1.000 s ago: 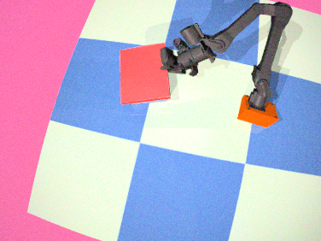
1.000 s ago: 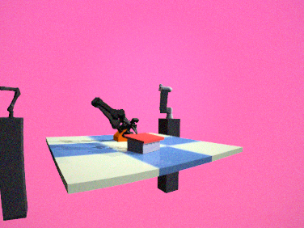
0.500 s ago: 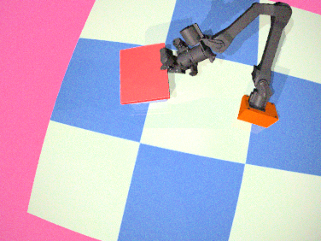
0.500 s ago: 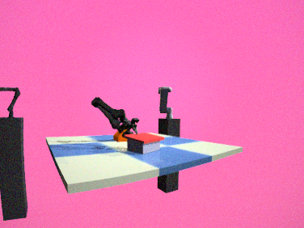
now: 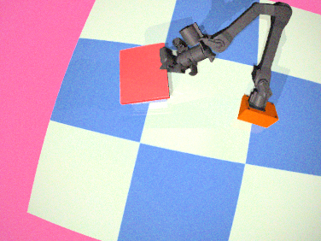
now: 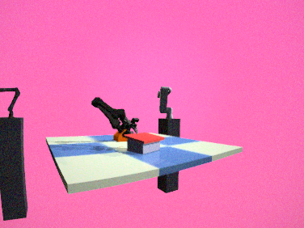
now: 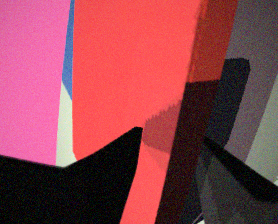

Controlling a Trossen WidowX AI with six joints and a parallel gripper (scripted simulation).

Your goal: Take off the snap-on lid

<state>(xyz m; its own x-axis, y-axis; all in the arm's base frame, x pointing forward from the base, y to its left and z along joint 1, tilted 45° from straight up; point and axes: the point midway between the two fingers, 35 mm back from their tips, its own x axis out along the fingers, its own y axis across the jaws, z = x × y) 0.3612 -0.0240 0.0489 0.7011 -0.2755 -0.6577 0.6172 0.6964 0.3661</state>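
The red lid is 70 mm ahead of my gripper tip and 30 mm to the left of it. The rest, counted from my gripper tip: grey storage box: 70 mm ahead, 50 mm below, 30 mm to the left.
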